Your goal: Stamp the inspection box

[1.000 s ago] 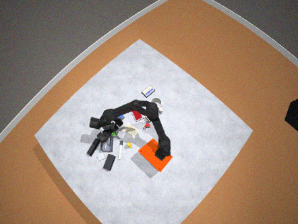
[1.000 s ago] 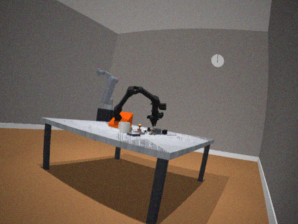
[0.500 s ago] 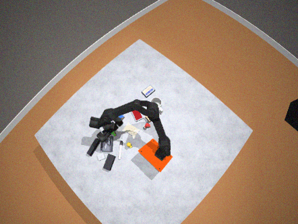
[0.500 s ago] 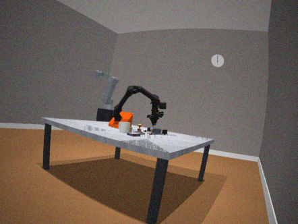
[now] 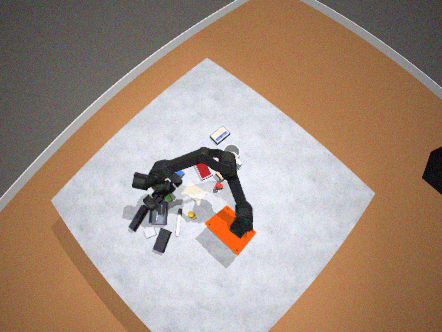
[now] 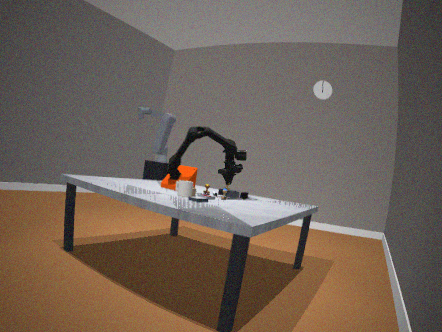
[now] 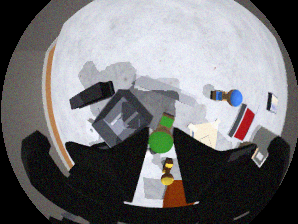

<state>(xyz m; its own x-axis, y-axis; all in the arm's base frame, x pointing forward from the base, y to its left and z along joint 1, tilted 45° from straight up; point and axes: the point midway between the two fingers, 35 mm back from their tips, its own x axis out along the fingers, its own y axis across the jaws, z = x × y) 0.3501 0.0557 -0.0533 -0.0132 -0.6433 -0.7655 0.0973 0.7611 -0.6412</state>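
The dark red ink pad lies 40 mm behind my gripper tip, 220 mm to the right of it and 80 mm below it. Also, from my gripper tip: green PASS stamp (10 mm behind, 20 mm below); then pen (100 mm behind, 50 mm to the left, 80 mm below); then tray (10 mm behind, 90 mm to the left, 70 mm below).
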